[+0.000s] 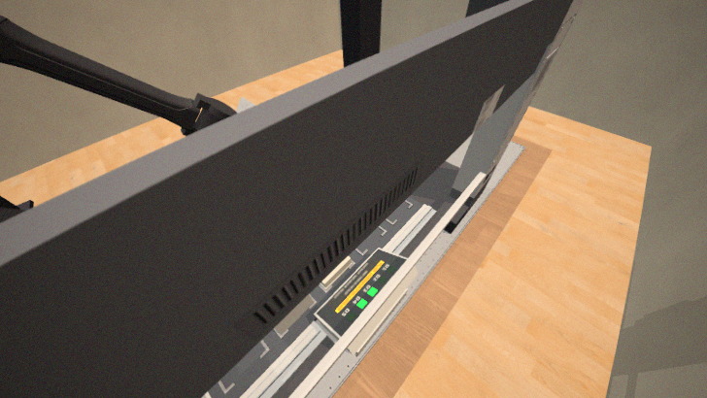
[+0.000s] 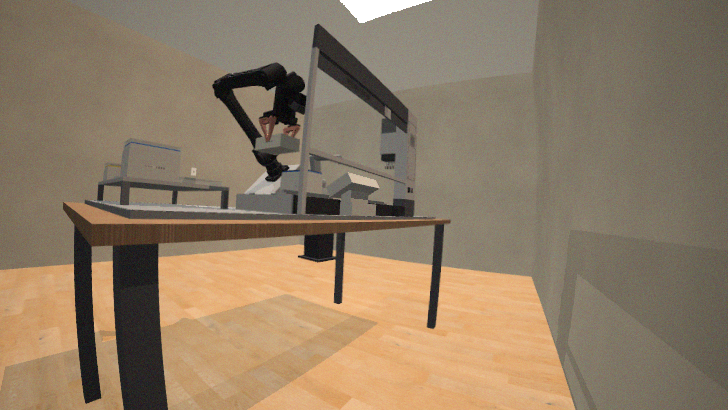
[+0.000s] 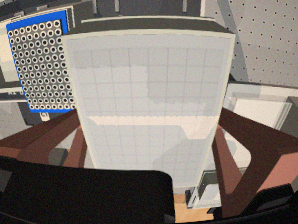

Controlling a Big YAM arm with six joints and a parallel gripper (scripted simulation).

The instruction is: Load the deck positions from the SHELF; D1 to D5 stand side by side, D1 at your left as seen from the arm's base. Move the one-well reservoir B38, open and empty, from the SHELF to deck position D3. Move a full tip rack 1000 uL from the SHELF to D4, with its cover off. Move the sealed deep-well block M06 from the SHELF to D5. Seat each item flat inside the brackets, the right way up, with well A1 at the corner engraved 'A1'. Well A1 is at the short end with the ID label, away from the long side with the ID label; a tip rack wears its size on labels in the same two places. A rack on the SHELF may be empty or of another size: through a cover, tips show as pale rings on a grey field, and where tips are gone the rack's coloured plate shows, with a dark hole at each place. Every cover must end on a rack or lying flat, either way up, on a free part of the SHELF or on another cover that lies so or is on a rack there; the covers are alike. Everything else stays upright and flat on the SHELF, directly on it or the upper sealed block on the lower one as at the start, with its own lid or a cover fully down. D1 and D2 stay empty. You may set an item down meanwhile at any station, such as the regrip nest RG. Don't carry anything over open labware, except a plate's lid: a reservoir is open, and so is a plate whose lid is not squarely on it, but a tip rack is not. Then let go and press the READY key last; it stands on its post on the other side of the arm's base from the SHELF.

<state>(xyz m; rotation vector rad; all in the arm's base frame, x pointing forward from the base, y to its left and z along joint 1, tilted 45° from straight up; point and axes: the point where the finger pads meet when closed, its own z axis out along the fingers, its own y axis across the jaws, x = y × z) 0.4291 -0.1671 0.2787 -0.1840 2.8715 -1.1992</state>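
My gripper is now 1 cm above the pale sealed deep-well block. The rest, counted from my hand: tall frame post: 20 cm ahead, 5 cm to the right, 1 cm above; then rg label: 23 cm to the left, 22 cm below, 18 cm behind; then cream one-well reservoir: 24 cm to the left, 17 cm below, 2 cm behind.
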